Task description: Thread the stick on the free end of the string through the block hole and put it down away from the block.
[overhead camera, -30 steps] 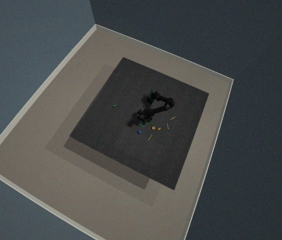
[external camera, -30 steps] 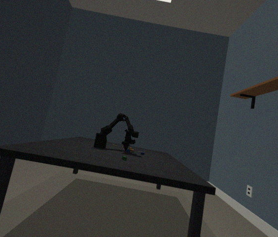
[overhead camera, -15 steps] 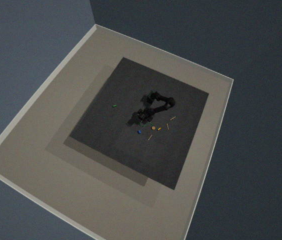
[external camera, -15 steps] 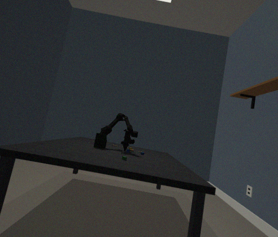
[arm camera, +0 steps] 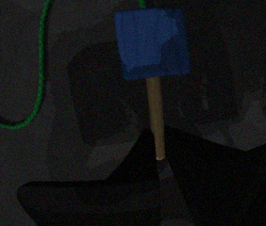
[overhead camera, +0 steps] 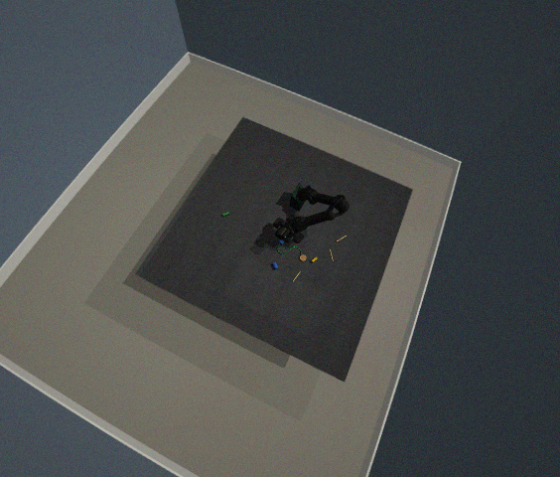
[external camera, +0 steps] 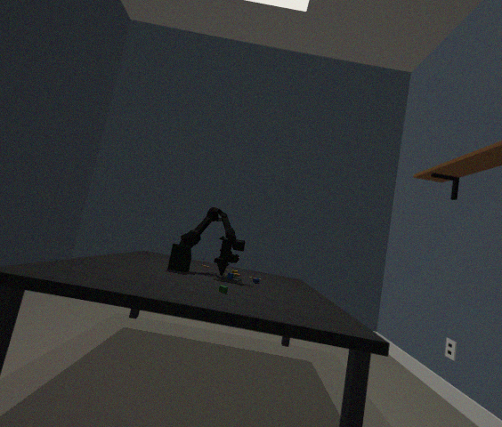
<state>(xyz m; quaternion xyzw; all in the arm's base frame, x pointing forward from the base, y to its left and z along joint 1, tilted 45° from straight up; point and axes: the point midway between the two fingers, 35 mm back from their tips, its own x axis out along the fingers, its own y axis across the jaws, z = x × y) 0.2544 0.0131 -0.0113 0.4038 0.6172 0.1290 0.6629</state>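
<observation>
My gripper tip is now 5 cm short of the blue block, 2 cm to the left of it and 1 cm below it. Also, from my gripper tip: thin wooden stick (4 cm ahead, 1 cm to the right, 1 cm above); then yellow piece (9 cm ahead, 20 cm to the left); then round wooden button (10 cm ahead, 13 cm to the left).
</observation>
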